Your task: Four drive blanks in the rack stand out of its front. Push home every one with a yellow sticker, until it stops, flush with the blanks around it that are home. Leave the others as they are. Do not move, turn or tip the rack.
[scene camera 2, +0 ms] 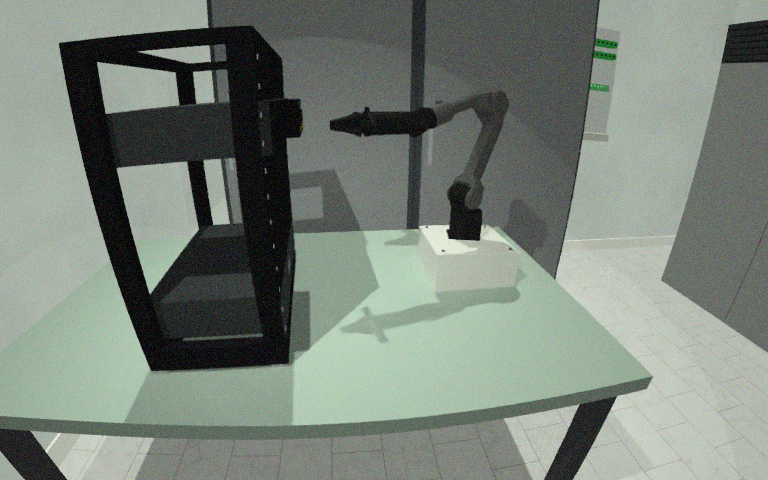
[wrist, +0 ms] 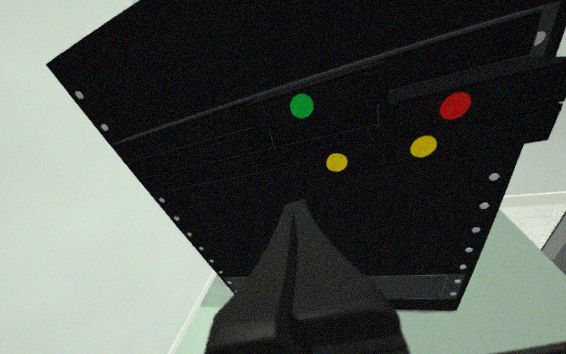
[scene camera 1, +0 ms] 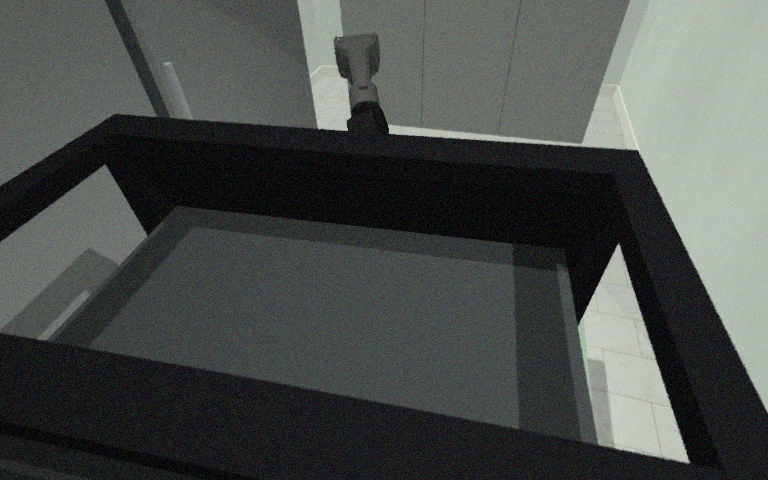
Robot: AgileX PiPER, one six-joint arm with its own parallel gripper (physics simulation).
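The black rack (scene camera 1: 481,155) (scene camera 2: 246,186) (wrist: 479,217) stands upright on the table. In the wrist view its drive blanks are very dark. One blank has a green sticker (wrist: 301,105), one a red sticker (wrist: 455,105); a yellow sticker (wrist: 336,162) is lower, and another yellow sticker (wrist: 423,146) is below the red one. In scene camera 2, dark blanks (scene camera 2: 292,117) stand out of the rack's front; their separate depths are hard to tell. My gripper (scene camera 2: 331,124) (wrist: 299,213) is shut and empty, a short gap in front of those blanks. Scene camera 1 does not show the fingers.
The green table (scene camera 2: 453,367) carries the arm's white base box (scene camera 2: 475,271), to the right of the rack in scene camera 2. A dark grey unit (scene camera 2: 209,311) sits low in the rack. A grey cabinet (scene camera 2: 707,169) stands beyond the table at the right.
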